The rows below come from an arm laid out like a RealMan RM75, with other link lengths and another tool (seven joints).
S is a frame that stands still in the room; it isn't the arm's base.
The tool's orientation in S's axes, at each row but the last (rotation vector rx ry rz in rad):
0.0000, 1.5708, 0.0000
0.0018, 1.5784, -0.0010
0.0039, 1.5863, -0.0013
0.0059, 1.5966, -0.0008
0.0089, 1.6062, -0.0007
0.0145, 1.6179, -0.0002
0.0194, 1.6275, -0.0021
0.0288, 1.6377, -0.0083
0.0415, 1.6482, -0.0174
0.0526, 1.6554, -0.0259
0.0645, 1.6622, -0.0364
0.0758, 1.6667, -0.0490
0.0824, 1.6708, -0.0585
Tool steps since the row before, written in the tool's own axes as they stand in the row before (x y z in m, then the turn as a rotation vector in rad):
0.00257, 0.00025, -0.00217, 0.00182, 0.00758, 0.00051
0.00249, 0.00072, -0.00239, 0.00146, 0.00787, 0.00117
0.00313, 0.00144, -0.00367, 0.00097, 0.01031, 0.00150
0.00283, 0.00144, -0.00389, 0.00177, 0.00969, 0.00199
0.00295, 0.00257, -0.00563, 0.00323, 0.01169, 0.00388
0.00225, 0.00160, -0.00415, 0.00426, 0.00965, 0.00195
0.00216, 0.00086, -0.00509, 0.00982, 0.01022, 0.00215
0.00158, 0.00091, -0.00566, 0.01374, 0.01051, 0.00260
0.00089, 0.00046, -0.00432, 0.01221, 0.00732, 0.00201
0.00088, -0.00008, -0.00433, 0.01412, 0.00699, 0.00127
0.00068, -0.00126, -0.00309, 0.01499, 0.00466, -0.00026
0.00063, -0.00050, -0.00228, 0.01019, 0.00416, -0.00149
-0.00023, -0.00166, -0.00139, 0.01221, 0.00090, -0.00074
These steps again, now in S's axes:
-0.00217, 0.00025, -0.00257, 0.00051, 0.00758, -0.00182
-0.00241, 0.00073, -0.00247, 0.00117, 0.00787, -0.00146
-0.00371, 0.00146, -0.00307, 0.00152, 0.01031, -0.00098
-0.00396, 0.00147, -0.00272, 0.00199, 0.00969, -0.00179
-0.00571, 0.00262, -0.00274, 0.00384, 0.01168, -0.00331
-0.00424, 0.00166, -0.00204, 0.00184, 0.00967, -0.00426
-0.00519, 0.00095, -0.00186, 0.00173, 0.01030, -0.00982
-0.00573, 0.00106, -0.00119, 0.00193, 0.01063, -0.01375
-0.00436, 0.00063, -0.00054, 0.00133, 0.00744, -0.01223
-0.00439, 0.00015, -0.00051, 0.00042, 0.00719, -0.01407
-0.00321, -0.00105, -0.00041, -0.00133, 0.00497, -0.01483
-0.00236, -0.00031, -0.00041, -0.00213, 0.00447, -0.00994
-0.00150, -0.00154, 0.00035, -0.00188, 0.00120, -0.01206

